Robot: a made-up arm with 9 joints. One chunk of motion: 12 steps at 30 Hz.
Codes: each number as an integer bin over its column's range. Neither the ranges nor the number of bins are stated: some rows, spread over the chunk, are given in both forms.
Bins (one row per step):
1: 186 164 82 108 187 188 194 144 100
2: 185 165 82 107 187 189 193 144 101
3: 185 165 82 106 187 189 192 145 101
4: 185 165 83 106 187 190 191 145 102
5: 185 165 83 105 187 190 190 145 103
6: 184 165 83 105 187 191 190 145 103
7: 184 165 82 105 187 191 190 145 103
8: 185 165 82 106 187 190 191 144 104
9: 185 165 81 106 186 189 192 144 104
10: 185 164 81 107 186 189 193 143 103
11: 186 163 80 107 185 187 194 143 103
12: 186 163 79 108 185 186 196 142 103
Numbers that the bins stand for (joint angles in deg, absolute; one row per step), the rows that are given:
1: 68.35 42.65 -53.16 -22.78 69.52 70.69 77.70 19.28 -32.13
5: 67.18 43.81 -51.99 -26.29 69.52 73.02 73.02 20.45 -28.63
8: 67.18 43.81 -53.16 -25.12 69.52 73.02 74.19 19.28 -27.46
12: 68.35 41.48 -56.67 -22.78 67.18 68.35 80.03 16.94 -28.63
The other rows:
2: 67.18 43.81 -53.16 -23.95 69.52 71.86 76.53 19.28 -30.96
3: 67.18 43.81 -53.16 -25.12 69.52 71.86 75.36 20.45 -30.96
4: 67.18 43.81 -51.99 -25.12 69.52 73.02 74.19 20.45 -29.79
6: 66.01 43.81 -51.99 -26.29 69.52 74.19 73.02 20.45 -28.63
7: 66.01 43.81 -53.16 -26.29 69.52 74.19 73.02 20.45 -28.63
9: 67.18 43.81 -54.33 -25.12 68.35 71.86 75.36 19.28 -27.46
10: 67.18 42.65 -54.33 -23.95 68.35 71.86 76.53 18.11 -28.63
11: 68.35 41.48 -55.50 -23.95 67.18 69.52 77.70 18.11 -28.63

